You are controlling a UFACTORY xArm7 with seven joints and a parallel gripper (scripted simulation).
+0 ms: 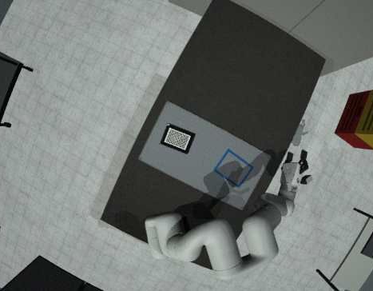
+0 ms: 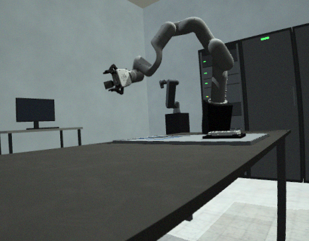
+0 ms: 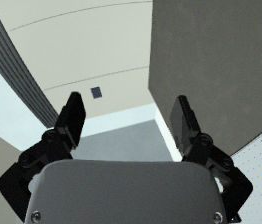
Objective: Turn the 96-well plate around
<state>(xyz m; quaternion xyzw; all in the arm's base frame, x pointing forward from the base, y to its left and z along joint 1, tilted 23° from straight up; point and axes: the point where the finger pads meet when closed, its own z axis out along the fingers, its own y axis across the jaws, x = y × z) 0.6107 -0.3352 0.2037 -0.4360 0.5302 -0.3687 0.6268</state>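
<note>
Right now my hand is 24 cm past the white 96-well plate, 49 cm to the right of it and 29 cm above it. Round my hand: black plate nest N1: 24 cm behind, 49 cm to the left, 30 cm below.
</note>
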